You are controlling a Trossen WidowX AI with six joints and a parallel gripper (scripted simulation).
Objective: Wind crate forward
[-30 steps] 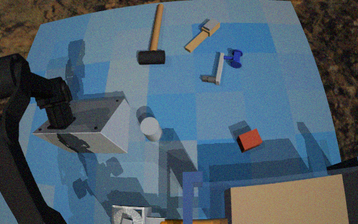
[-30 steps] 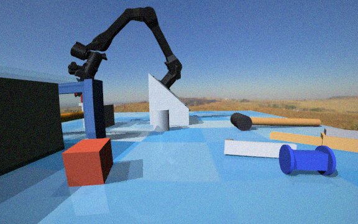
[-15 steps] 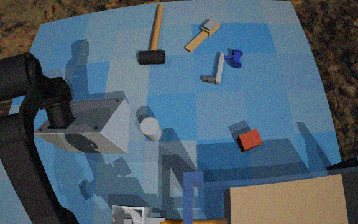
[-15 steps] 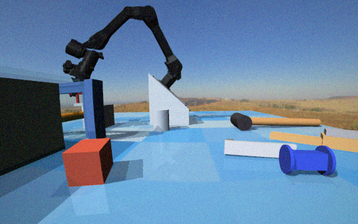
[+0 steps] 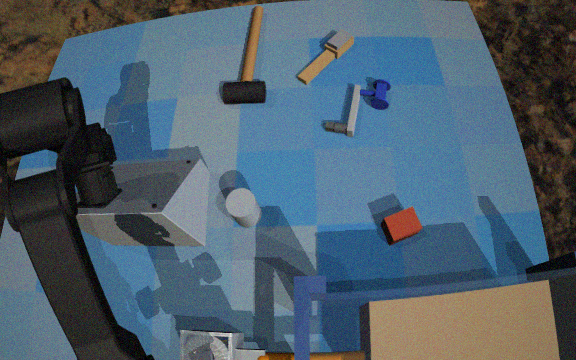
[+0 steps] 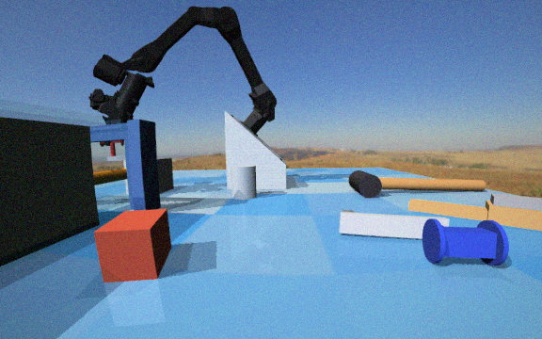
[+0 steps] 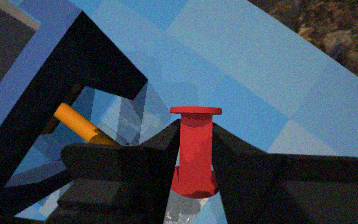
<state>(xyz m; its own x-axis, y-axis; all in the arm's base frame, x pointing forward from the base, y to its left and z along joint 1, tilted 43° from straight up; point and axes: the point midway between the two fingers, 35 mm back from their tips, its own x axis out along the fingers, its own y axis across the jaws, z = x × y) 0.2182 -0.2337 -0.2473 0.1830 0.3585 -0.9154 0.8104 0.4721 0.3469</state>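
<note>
Right now my gripper tip is 120 mm short of the frame, 110 mm to the right of it and 20 mm above it. Round my gripper tip: crank with blue grip: 230 mm ahead, 630 mm to the left, 120 mm below; red grip: 10 mm behind, 10 mm to the left; winch: 50 mm behind, 100 mm to the left, 100 mm below.
</note>
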